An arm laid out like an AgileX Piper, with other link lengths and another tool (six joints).
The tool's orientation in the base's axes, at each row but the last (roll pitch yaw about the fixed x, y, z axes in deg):
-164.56, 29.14, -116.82
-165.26, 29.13, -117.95
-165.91, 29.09, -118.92
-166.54, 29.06, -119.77
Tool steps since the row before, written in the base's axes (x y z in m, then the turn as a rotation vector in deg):
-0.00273, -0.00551, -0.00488, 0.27, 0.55, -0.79
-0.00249, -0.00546, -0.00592, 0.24, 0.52, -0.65
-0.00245, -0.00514, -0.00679, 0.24, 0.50, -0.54
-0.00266, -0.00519, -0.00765, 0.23, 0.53, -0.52
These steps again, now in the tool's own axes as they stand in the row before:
0.00775, 0.00029, 0.00124, -0.15, 0.27, 0.95
0.00811, 0.00023, 0.00227, -0.18, 0.25, 0.81
0.00827, 0.00044, 0.00316, -0.22, 0.21, 0.71
0.00881, 0.00064, 0.00381, -0.25, 0.23, 0.70

